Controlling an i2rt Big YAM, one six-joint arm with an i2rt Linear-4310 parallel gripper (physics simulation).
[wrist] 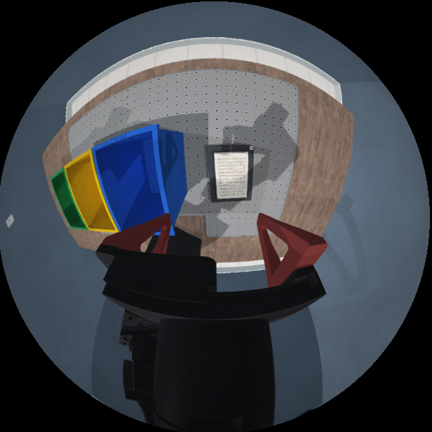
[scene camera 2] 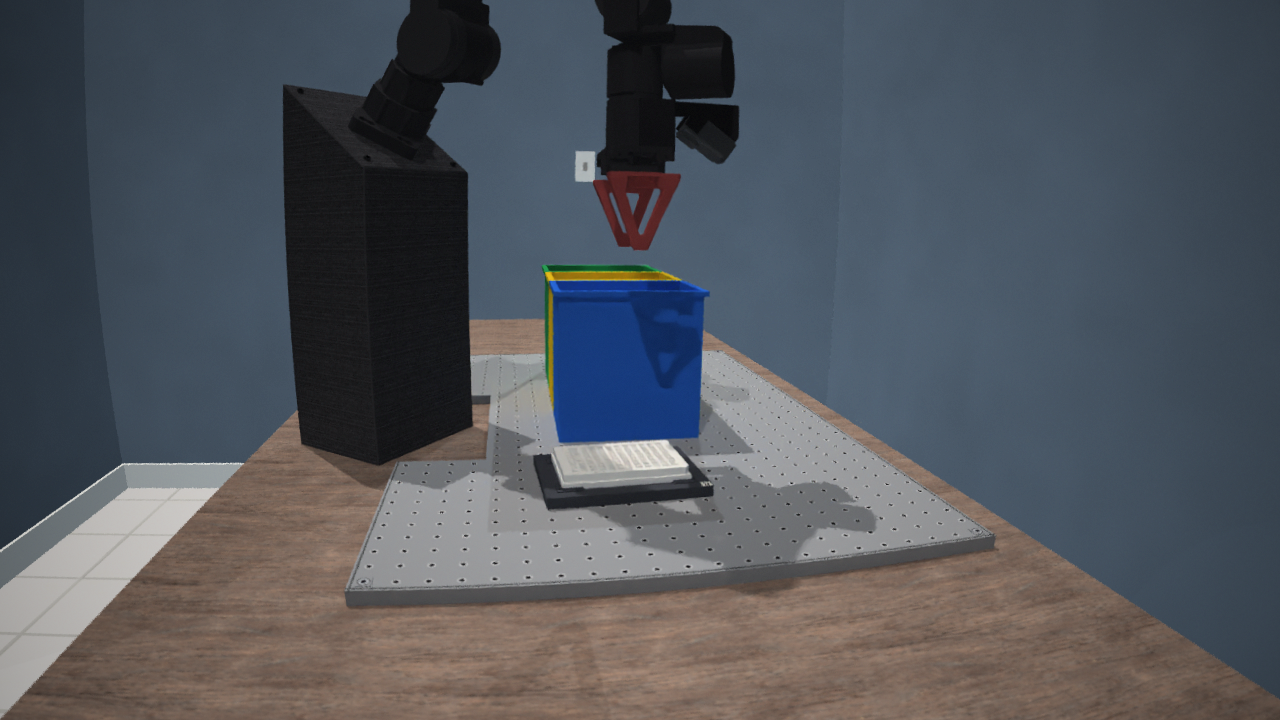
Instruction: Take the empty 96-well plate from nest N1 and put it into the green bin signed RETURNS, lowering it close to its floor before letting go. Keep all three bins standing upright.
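Frame: origin at the arm's base, x ahead, y left, z up, level; centimetres.
Seen in the pictures: gripper, fingertip midpoint: (scene camera 2: 632,248); arm's base, link origin: (scene camera 2: 389,130).
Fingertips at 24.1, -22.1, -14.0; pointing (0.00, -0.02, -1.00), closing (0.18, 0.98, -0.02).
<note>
Offsets run from my fingertips to a thing's top centre, as dx, dy, dz. "pt": to the spot under its first point. Level surfaces: height alone.
The white 96-well plate {-2.7, -4.6, -20.6} (scene camera 2: 621,462) (wrist: 231,175) lies flat in the black nest {-2.7, -4.6, -21.8} (scene camera 2: 626,496) (wrist: 214,194) on the pegboard, in front of the blue bin in the scene view. My gripper (scene camera 2: 633,245) (wrist: 213,217) is open and empty, with red fingers. It hangs high above the level of the bin rims, away from the plate. The green bin {pt +10.8, +44.5, -5.6} (scene camera 2: 601,267) (wrist: 66,202) stands upright at the far end of the row, mostly hidden in the scene view behind the yellow bin {pt +8.9, +31.4, -5.9} (scene camera 2: 615,276) (wrist: 89,192) and the blue bin {+3.8, +13.0, -5.3} (scene camera 2: 617,376) (wrist: 132,185), both upright. The bin signs do not show.
The grey perforated board {dz -23.2} (scene camera 2: 447,537) (wrist: 200,90) lies under the bins and nest, on the wooden table {dz -24.5} (scene camera 2: 537,662) (wrist: 320,140). The black pedestal (scene camera 2: 375,295) carrying the arm stands left of the bins in the scene view. The three bins stand close together in a row.
</note>
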